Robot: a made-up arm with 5 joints.
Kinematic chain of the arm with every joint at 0, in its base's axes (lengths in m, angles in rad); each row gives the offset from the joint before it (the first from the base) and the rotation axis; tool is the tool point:
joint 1: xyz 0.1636 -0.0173 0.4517 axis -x
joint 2: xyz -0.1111 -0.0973 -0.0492 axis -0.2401 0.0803 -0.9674
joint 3: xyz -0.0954 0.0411 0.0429 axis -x
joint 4: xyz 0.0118 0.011 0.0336 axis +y
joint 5: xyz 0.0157 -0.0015 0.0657 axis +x
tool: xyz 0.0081 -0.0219 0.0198
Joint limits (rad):
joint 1: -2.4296..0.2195
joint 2: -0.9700..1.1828
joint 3: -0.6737..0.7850
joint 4: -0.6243..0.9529
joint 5: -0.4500..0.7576
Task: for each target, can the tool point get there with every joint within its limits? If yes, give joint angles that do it. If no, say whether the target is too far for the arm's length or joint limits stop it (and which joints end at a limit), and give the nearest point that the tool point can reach.
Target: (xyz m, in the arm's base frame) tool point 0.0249 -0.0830 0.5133
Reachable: yes | joints -0.2651 -0.1694 0.4240 0.6560 0.2926
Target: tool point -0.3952 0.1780 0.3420
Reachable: no: too far | nearest point -0.1154 0.0440 0.2942 | short by 0.314 m
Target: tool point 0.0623 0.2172 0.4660
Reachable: no: joint limits stop it (at a limit: joint 1, joint 3, joint 4, joint 5) | nearest point 0.0670 0.0859 0.4841 | short by 0.133 m
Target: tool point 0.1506 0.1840 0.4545
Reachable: no: joint limits stop it (at a limit: joint 1, joint 3, joint 4, joint 5) | nearest point 0.1223 0.0778 0.4714 | short by 0.111 m
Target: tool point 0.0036 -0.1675 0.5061
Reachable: yes | joints -0.2304 -0.3403 -0.3043 0.0972 0.3706
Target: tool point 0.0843 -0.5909 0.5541
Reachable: no: too far | nearest point 0.0170 -0.2644 0.4958 | short by 0.338 m
